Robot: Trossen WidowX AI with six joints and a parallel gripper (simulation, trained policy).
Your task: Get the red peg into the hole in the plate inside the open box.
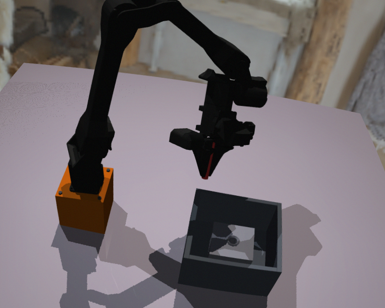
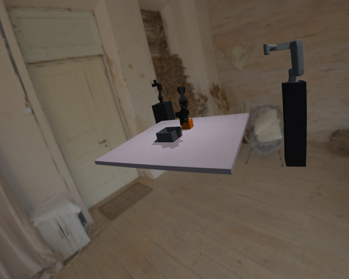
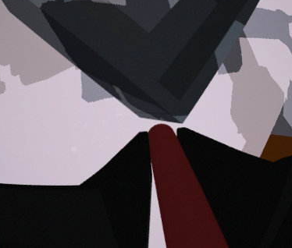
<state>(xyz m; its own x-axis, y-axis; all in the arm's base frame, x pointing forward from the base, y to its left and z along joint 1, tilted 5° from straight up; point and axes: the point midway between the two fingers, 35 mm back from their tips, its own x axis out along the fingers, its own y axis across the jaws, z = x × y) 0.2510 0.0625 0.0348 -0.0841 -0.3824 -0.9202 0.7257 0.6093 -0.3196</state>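
Right now the light plate is 70 mm ahead of my gripper tip, 120 mm to the right of it and 70 mm below it. Also, from my gripper tip: red peg: 10 mm to the left, 30 mm above; then dark grey box: 70 mm ahead, 120 mm to the right, 90 mm below.
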